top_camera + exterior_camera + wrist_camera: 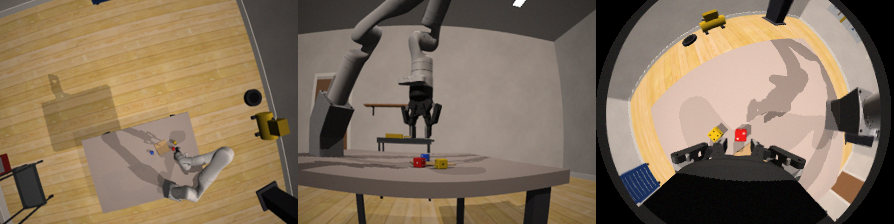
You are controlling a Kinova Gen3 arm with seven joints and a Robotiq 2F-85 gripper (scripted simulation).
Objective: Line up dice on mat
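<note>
Right now my hand is 90 mm above the red die. Round my hand: yellow die (90 mm below, 60 mm ahead, 40 mm to the right); tan mat (110 mm to the left, 110 mm below, 60 mm ahead); blue die (240 mm to the left, 90 mm below, 70 mm ahead).
</note>
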